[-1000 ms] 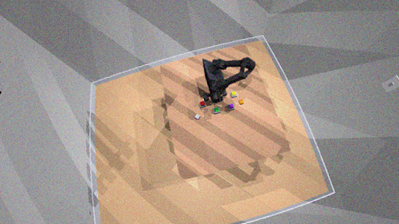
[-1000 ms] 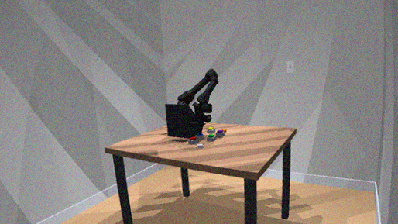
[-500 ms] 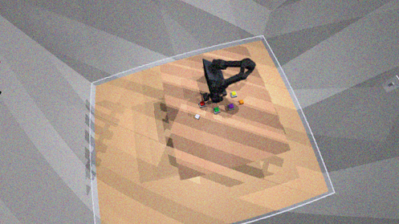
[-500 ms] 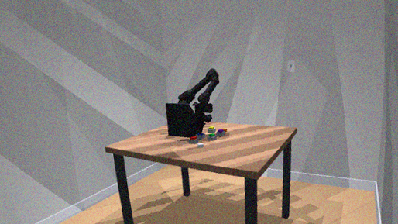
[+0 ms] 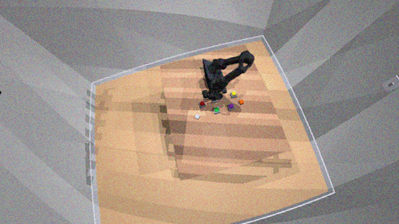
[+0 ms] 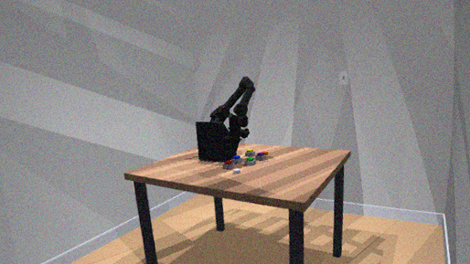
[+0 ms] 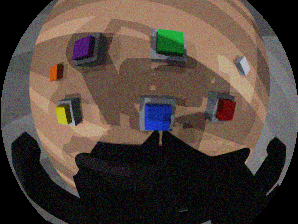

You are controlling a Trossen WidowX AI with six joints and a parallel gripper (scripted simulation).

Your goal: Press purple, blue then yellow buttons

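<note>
The blue button lies 40 mm below my gripper tip. Round my gripper tip: purple button: 110 mm to the left, 110 mm ahead, 40 mm below; then green button: 100 mm ahead, 40 mm below, 10 mm to the right; then red button: 110 mm to the right, 40 mm below, 20 mm ahead.
</note>
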